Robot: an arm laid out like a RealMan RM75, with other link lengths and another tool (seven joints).
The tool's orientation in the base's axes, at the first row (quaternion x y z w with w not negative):
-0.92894, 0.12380, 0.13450, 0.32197
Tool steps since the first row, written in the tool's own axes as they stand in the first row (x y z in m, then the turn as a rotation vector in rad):
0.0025, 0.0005, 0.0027, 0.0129, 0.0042, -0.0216
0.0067, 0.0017, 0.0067, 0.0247, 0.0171, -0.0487
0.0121, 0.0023, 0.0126, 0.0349, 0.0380, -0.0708
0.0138, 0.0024, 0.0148, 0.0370, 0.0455, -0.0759
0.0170, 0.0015, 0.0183, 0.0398, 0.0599, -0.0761
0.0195, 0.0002, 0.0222, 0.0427, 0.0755, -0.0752
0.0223, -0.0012, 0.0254, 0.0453, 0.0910, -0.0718
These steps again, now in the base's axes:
0.0017, 0.0010, -0.0031, 0.0144, -0.0187, 0.0097
0.0046, 0.0020, -0.0082, 0.0259, -0.0473, 0.0190
0.0084, 0.0045, -0.0148, 0.0326, -0.0787, 0.0206
0.0096, 0.0055, -0.0171, 0.0330, -0.0879, 0.0195
0.0123, 0.0080, -0.0203, 0.0311, -0.0994, 0.0106
0.0144, 0.0111, -0.0233, 0.0287, -0.1111, 0.0002
0.0169, 0.0138, -0.0259, 0.0257, -0.1212, -0.0120

